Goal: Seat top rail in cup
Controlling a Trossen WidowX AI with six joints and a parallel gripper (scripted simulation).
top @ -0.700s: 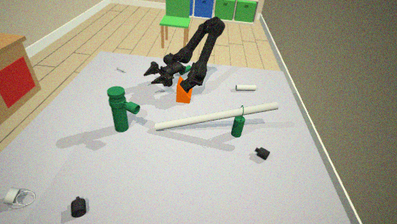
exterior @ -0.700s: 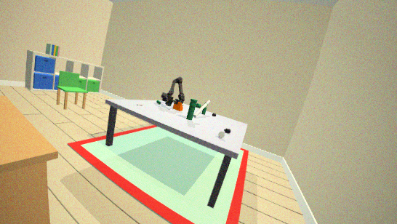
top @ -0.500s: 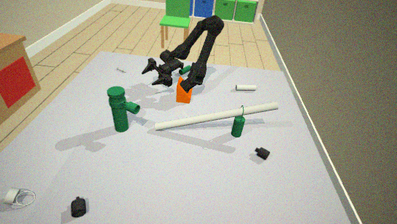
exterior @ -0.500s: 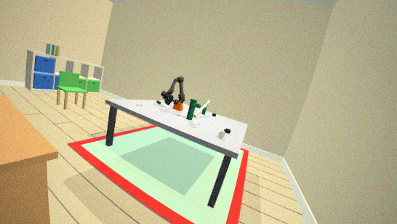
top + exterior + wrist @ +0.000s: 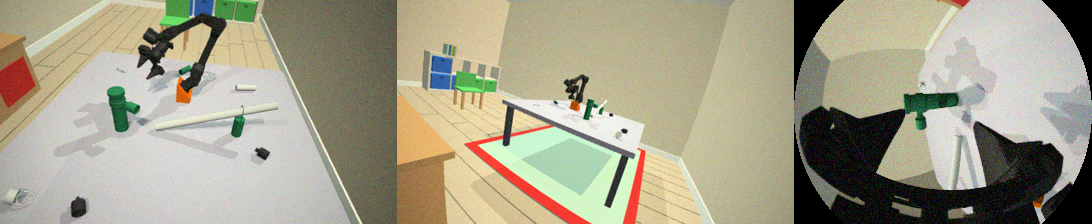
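The rail-end cup lies 220 mm ahead of my gripper tip, 40 mm to the left of it and 30 mm below it. Also, from my gripper tip: small screw 270 mm behind, 270 mm to the right, 170 mm below; then white clamp 610 mm ahead, 160 mm to the right, 160 mm below; then small green cylinder 400 mm behind, 120 mm to the left, 160 mm below.
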